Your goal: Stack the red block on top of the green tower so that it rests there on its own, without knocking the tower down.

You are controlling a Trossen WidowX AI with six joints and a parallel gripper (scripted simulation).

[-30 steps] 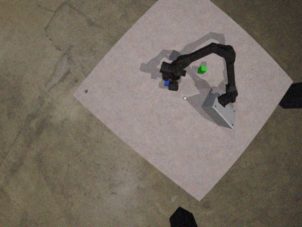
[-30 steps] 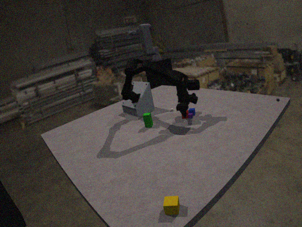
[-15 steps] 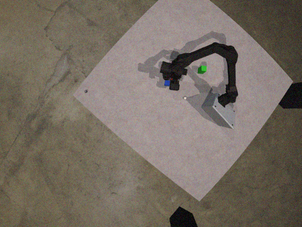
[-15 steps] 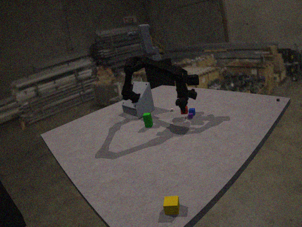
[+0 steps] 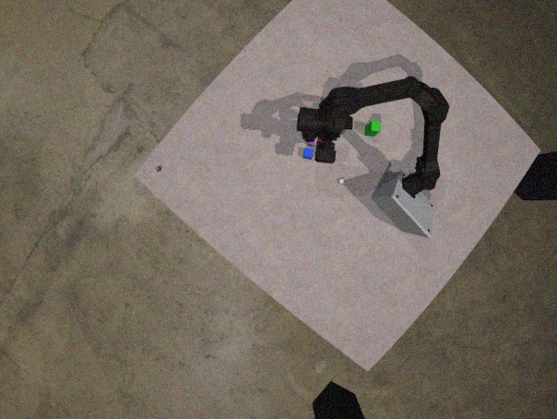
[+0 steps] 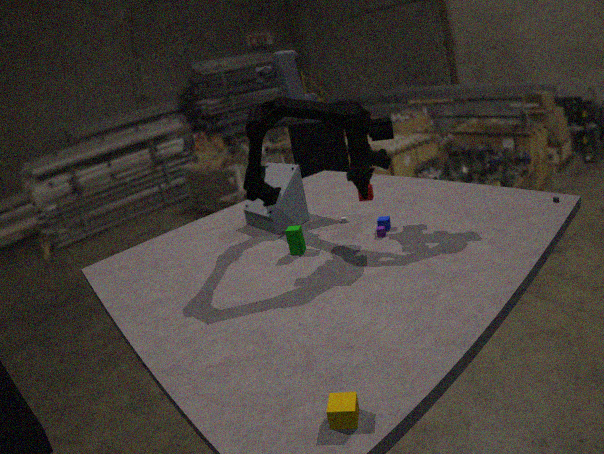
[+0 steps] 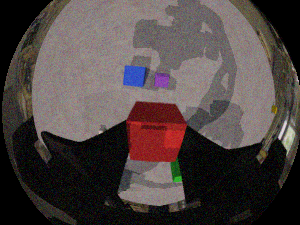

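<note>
Right now the purple block is 3 cm ahead of my gripper tip and 11 cm below it. The rest, counted from my gripper tip: small white object: 15 cm behind, 6 cm to the left, 11 cm below; blue block: 2 cm ahead, 5 cm to the left, 10 cm below; red block: 1 cm above.
</note>
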